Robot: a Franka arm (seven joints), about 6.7 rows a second.
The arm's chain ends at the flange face. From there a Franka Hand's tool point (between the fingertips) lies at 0.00 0.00 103.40 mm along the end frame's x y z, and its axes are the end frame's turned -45 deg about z.
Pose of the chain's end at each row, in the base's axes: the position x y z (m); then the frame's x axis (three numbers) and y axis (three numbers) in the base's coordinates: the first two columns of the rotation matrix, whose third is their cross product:
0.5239 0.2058 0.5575 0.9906 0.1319 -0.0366 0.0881 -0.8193 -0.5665
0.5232 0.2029 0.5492 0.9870 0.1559 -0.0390 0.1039 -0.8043 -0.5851
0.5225 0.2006 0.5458 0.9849 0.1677 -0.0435 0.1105 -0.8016 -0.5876
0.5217 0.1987 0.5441 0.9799 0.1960 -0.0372 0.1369 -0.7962 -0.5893
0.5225 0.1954 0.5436 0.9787 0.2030 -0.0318 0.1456 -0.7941 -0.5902
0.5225 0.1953 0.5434 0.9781 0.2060 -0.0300 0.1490 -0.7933 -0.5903
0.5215 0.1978 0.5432 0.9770 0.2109 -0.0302 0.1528 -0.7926 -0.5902
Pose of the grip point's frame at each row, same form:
0.5131 0.2635 0.4724 0.6382 0.6726 0.3747 0.7628 -0.4861 -0.4265
0.5105 0.2622 0.4654 0.6244 0.6790 0.3862 0.7714 -0.4585 -0.4413
0.5087 0.2599 0.4623 0.6183 0.6854 0.3847 0.7746 -0.4482 -0.4463
0.5067 0.2579 0.4607 0.5961 0.7016 0.3904 0.7897 -0.4244 -0.4430
0.5075 0.2546 0.4602 0.5891 0.7051 0.3948 0.7950 -0.4180 -0.4398
0.5075 0.2545 0.4600 0.5863 0.7066 0.3962 0.7970 -0.4153 -0.4386
0.5062 0.2569 0.4598 0.5828 0.7096 0.3960 0.7989 -0.4113 -0.4387

